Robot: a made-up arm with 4 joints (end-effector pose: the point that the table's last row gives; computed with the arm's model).
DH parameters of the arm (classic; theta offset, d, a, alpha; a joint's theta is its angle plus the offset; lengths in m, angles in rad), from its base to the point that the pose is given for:
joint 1: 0 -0.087 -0.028 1.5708
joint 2: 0 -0.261 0.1 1.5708
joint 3: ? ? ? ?
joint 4: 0 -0.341 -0.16 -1.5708
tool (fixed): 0 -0.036 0 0
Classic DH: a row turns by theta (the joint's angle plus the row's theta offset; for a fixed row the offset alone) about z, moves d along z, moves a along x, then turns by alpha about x.
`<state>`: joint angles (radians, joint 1 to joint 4).
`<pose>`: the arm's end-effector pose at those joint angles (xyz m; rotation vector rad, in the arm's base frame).
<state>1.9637 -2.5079 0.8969 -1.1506</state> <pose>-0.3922 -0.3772 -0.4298 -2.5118 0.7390 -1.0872</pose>
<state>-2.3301 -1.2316 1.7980 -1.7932</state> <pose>-0.1180 -0.3123 -0.4135 -1.4758 -0.1033 0.7423</pose>
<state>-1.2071 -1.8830 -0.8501 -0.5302</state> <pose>0.4300 0.0250 0.0958 1.7203 1.3709 0.1993</pose>
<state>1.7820 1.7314 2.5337 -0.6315</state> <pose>0.0068 -0.1985 0.2630 1.6789 1.4595 -0.0726</pose>
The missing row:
joint 3: 0 -0.044 0.056 -1.5708
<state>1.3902 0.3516 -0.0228 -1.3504</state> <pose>-0.5956 0.0875 0.1204 -0.7063 0.8167 1.2805</pose>
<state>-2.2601 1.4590 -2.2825 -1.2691</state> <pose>0.1598 0.1646 -0.2067 -1.0780 2.0452 -0.7666</pose>
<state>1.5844 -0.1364 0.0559 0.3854</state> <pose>-0.6059 -0.0029 -0.1415 0.1844 -0.2044 1.5214</pose>
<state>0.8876 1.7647 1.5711 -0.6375</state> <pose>-0.4149 0.0525 0.3245 1.7218 -0.1317 0.0587</pose>
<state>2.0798 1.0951 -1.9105 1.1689</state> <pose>-0.1363 -0.1095 -0.3455 -1.0896 0.5580 -1.4604</pose>
